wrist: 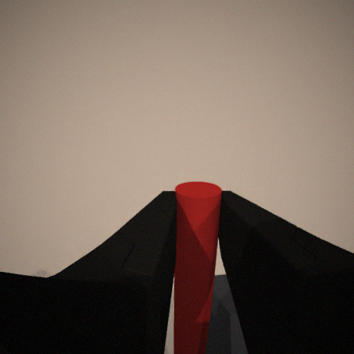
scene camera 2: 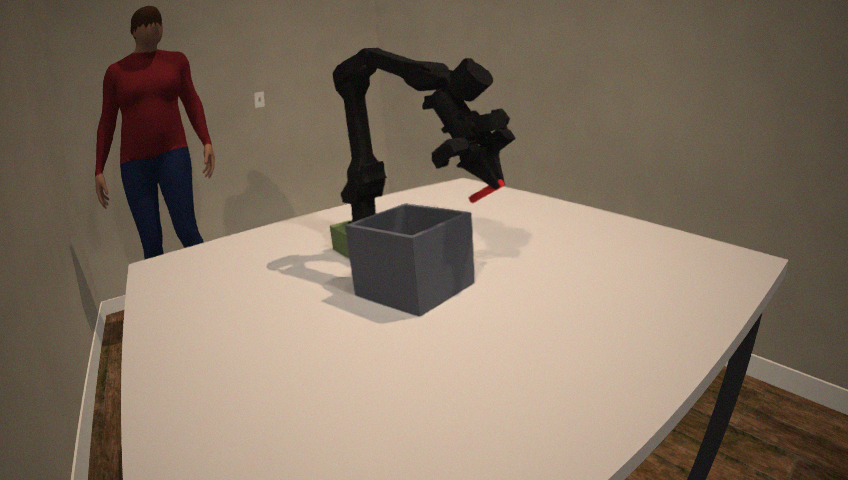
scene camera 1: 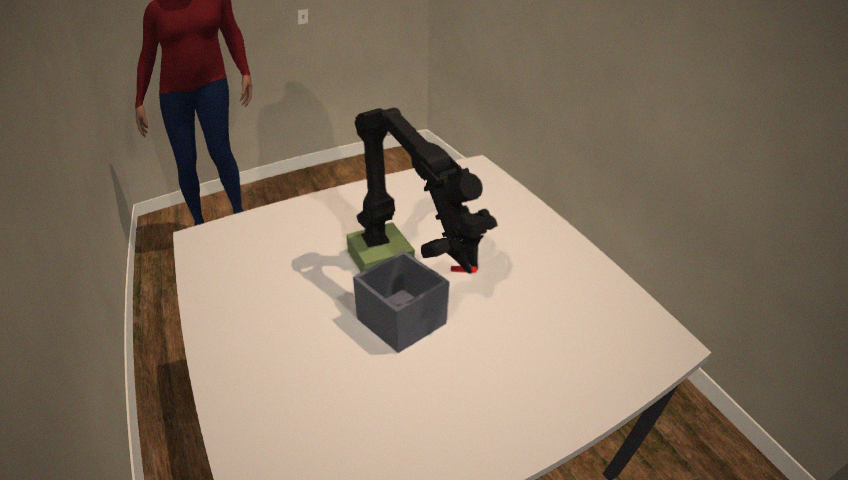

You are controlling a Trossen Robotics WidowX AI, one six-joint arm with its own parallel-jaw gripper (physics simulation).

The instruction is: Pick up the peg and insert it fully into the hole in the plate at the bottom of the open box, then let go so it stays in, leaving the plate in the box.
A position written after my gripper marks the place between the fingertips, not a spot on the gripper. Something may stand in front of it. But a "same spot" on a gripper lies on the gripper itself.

Labels:
My gripper shows in the wrist view, in scene camera 2 (500,187) and in scene camera 1. One and the same spot on my gripper: (scene camera 1: 465,253) is (wrist: 301,262).

